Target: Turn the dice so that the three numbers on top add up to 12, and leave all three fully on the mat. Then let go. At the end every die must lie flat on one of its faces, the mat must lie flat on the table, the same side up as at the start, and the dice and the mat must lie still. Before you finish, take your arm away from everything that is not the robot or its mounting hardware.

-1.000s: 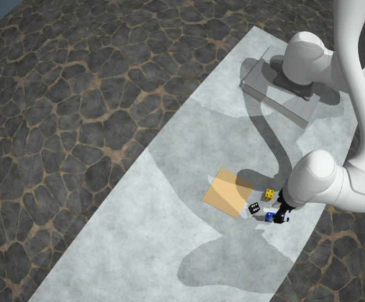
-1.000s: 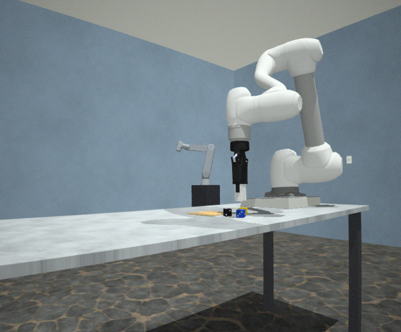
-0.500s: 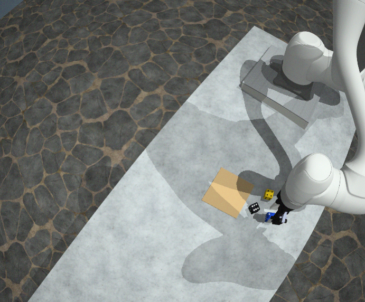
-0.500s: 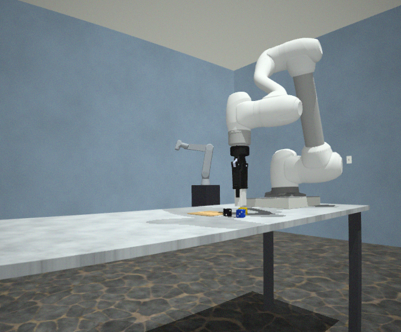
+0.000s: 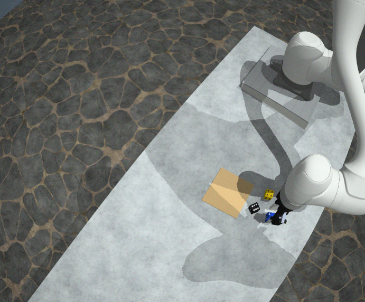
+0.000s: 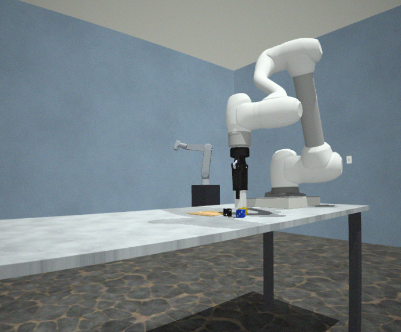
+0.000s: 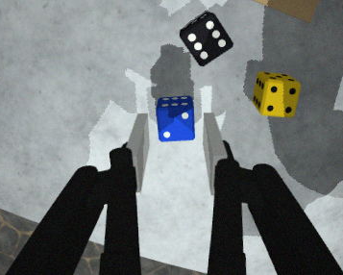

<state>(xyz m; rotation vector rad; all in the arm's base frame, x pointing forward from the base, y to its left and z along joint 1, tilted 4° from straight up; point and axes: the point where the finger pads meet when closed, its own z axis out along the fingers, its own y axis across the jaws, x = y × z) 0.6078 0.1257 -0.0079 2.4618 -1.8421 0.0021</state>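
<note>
Now: hand 60 mm above the blue die. From my hand the other things lie so: black die 70 mm to the right, 60 mm below; tan mat 20 mm behind, 180 mm to the right, 70 mm below; yellow die 70 mm behind, 40 mm to the right, 60 mm below.
</note>
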